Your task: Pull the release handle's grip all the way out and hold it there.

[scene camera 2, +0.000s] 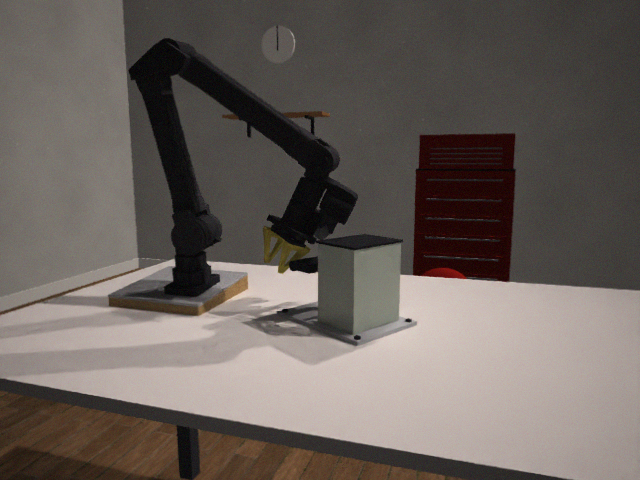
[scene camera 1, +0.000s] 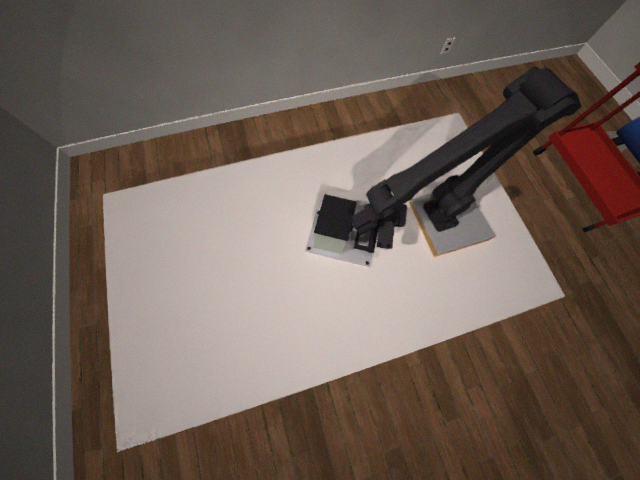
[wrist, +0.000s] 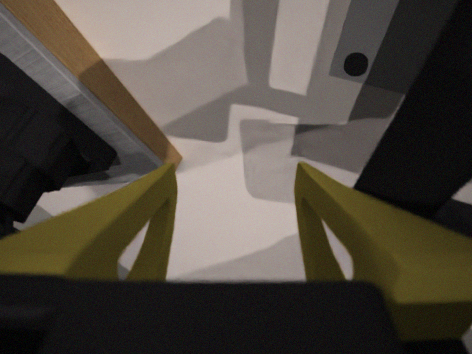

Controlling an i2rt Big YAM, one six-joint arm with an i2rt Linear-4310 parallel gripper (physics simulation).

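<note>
The release handle's box is pale green with a black top [scene camera 1: 334, 215] [scene camera 2: 377, 289]. It stands on a grey bolted plate [scene camera 1: 336, 257] [scene camera 2: 382, 330] [wrist: 367, 35]. The handle's black grip [scene camera 1: 364, 249] [scene camera 2: 303, 265] [wrist: 410, 115] stands out from the box's side facing the robot base. It runs diagonally down the right of the wrist view. My gripper [scene camera 2: 274, 266] [wrist: 235, 176] is partly open, its yellow fingers apart with nothing between them. It is tilted, with its tips on the robot-base side of the grip; the grip lies outside the right finger. In scene camera 1 the arm hides the fingers.
The robot base stands on a grey-topped wooden block [scene camera 1: 462, 232] [scene camera 2: 222, 298] [wrist: 125, 110], close beyond the left finger in the wrist view. The white table [scene camera 1: 232, 310] [scene camera 2: 491, 387] carries both. A red cart [scene camera 1: 594, 170] and a red tool chest [scene camera 2: 465, 206] stand away from the table.
</note>
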